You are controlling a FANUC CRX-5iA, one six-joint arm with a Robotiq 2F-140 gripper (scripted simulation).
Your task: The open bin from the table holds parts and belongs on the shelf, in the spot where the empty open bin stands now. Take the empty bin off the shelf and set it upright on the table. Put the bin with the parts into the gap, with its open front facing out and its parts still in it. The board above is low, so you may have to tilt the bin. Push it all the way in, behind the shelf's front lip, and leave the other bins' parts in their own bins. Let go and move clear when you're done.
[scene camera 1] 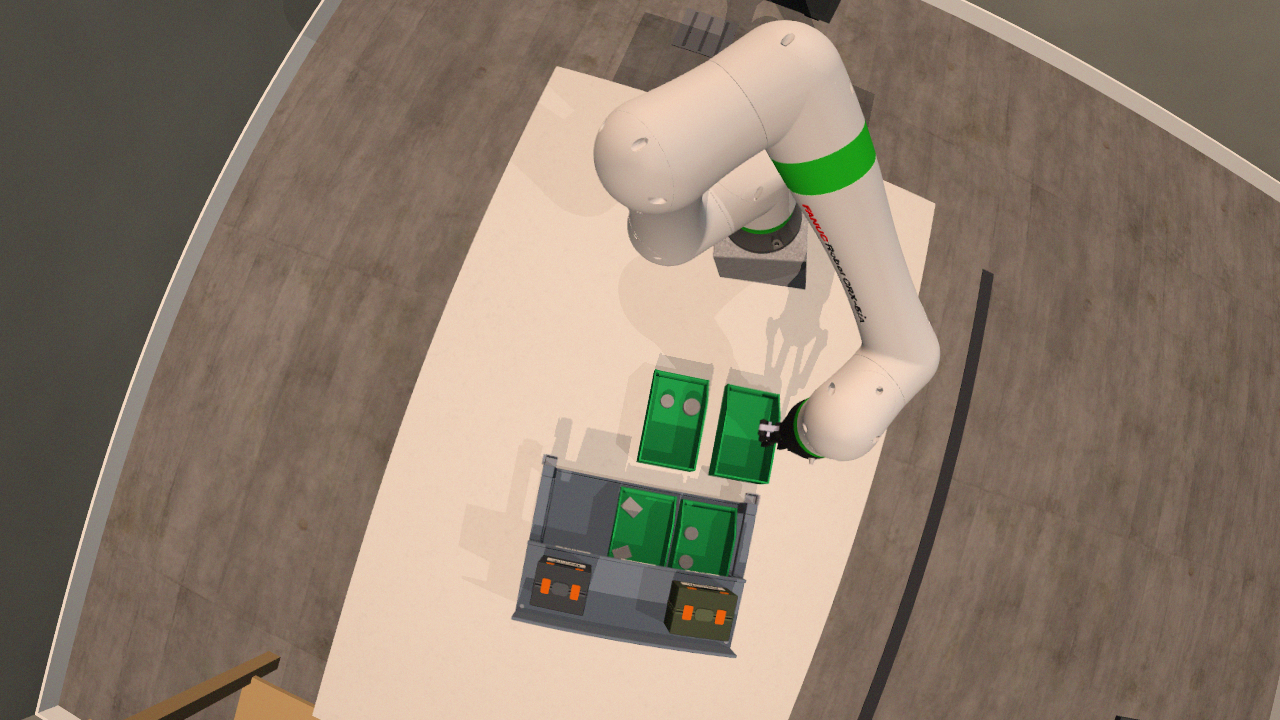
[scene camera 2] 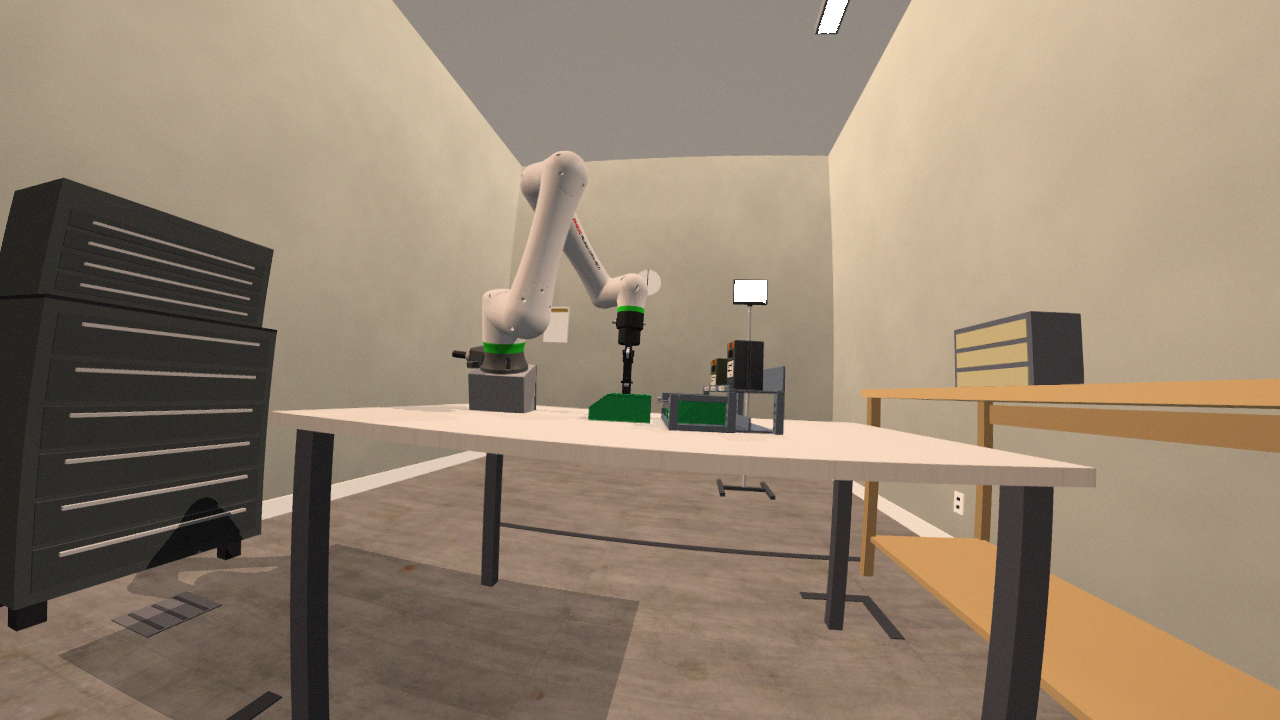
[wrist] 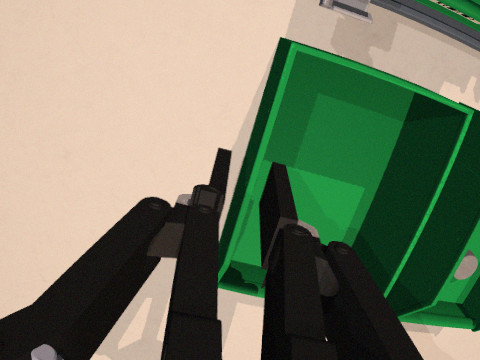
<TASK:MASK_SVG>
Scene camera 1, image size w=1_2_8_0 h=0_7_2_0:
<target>green bin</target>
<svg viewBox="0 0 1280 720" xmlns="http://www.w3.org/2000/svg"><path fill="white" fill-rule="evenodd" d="M724 387L708 475L719 475L720 478L737 481L747 480L749 481L748 483L769 484L776 444L769 447L761 447L761 442L758 441L760 420L765 419L772 422L773 425L780 422L780 398L774 393L736 385Z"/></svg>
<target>green bin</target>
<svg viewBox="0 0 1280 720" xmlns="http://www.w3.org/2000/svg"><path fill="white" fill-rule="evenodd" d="M656 371L653 373L637 462L654 466L674 467L671 469L686 472L696 471L708 406L709 383L700 378ZM690 398L698 400L701 405L700 412L694 416L688 416L683 412L683 404ZM665 394L669 394L674 398L674 404L670 408L664 408L660 404L660 400Z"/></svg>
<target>green bin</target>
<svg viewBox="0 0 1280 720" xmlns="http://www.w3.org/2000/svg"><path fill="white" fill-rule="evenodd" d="M680 501L667 567L728 576L736 540L737 512L726 506L691 500ZM681 556L689 555L693 558L693 565L690 569L680 567L679 558ZM686 528L695 527L699 533L698 537L695 540L686 539L684 536Z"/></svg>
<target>green bin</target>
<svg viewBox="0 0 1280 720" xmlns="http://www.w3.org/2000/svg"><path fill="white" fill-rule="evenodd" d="M621 488L620 503L617 504L608 557L614 557L612 550L628 545L632 555L631 558L627 558L628 560L666 567L674 529L677 501L669 495L627 487ZM629 496L643 508L634 519L620 507Z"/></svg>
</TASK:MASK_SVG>
